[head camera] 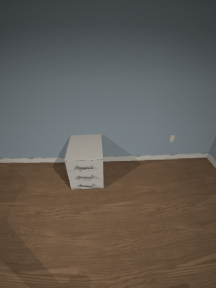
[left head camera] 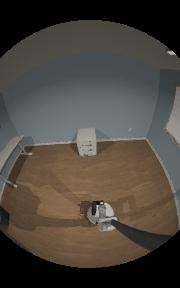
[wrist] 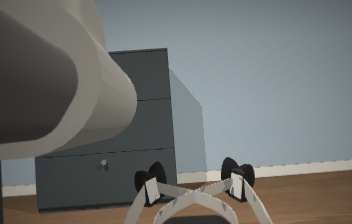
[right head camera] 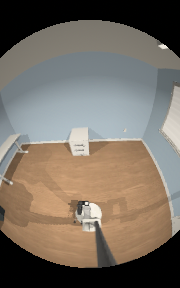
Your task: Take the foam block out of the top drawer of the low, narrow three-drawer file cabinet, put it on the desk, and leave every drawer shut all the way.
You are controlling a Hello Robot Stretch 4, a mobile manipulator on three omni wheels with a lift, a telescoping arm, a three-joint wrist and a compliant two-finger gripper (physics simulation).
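Places are measured from the robot's base along level axes (x ahead, y left, z up), in millimetres.
Pixels of known places: gripper, between the fingertips: (left head camera: 92, 224) (wrist: 193, 173) (right head camera: 77, 223).
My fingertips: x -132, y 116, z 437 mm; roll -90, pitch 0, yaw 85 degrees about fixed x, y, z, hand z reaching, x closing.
Behind a point stands the place of what it marks.
The low, narrow white three-drawer file cabinet (head camera: 84, 148) @(y 184, x 1549, z 492 mm) (left head camera: 86, 135) @(y 166, x 1524, z 492 mm) (right head camera: 79, 135) @(y 157, x 1512, z 492 mm) stands against the blue wall, its three handled drawer fronts facing the robot. All three drawers look shut. The foam block does not show. A white table-like top on light legs, seemingly the desk (left head camera: 11, 151) (right head camera: 9, 145) @(y 2116, x 1079, z 690 mm), shows in part at the left edge of both side head views. My gripper (wrist: 193, 173) @(y 116, x -132, z 437 mm) is open in the wrist view, its two dark-padded fingertips apart with no object between them. It is far from the white cabinet; in the wrist view it points towards a dark grey cabinet.
The dark grey cabinet (wrist: 120, 175) @(y -250, x -1363, z 183 mm) stands by a wall, partly hidden behind the pale arm part (wrist: 112, 95) @(y 51, x -61, z 519 mm). A window (left head camera: 174, 117) @(y -1865, x 1105, z 1226 mm) (right head camera: 171, 115) @(y -1866, x 1135, z 1287 mm) is on the right wall. A wall outlet (head camera: 172, 138) @(y -1103, x 1877, z 382 mm) is right of the white cabinet. Wood floor (head camera: 150, 225) @(y -508, x 805, z -28 mm) lies between the robot's base (right head camera: 95, 212) @(y -111, x 16, z 187 mm) and the white cabinet.
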